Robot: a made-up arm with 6 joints. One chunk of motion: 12 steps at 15 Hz.
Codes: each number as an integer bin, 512 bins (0 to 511) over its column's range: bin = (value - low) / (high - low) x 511, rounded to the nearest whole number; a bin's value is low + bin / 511 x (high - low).
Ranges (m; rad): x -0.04..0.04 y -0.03..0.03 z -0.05..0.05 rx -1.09..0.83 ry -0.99..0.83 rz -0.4..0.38
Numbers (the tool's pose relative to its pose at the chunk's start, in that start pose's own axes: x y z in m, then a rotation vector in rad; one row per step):
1: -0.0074 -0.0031 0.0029 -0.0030 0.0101 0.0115
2: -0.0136 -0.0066 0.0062 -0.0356 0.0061 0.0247
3: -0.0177 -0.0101 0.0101 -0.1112 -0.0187 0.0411
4: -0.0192 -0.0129 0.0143 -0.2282 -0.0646 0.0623
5: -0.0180 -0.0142 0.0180 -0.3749 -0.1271 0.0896
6: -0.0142 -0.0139 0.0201 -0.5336 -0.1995 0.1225
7: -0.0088 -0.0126 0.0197 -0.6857 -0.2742 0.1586
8: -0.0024 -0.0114 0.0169 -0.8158 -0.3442 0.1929
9: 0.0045 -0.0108 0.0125 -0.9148 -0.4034 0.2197
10: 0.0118 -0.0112 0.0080 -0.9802 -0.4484 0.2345
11: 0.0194 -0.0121 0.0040 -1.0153 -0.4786 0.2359
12: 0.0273 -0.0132 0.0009 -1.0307 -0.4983 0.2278
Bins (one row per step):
1: 208 229 270 289 281 270
2: 169 199 287 281 280 278
3: 142 169 307 261 273 289
4: 133 146 329 229 260 303
5: 141 135 347 190 242 321
6: 165 137 358 148 222 342
7: 199 148 356 108 201 366
8: 240 158 342 73 181 388
9: 284 164 319 47 165 406
10: 331 160 296 29 152 416
11: 379 152 276 20 144 417
12: 430 143 260 16 138 411

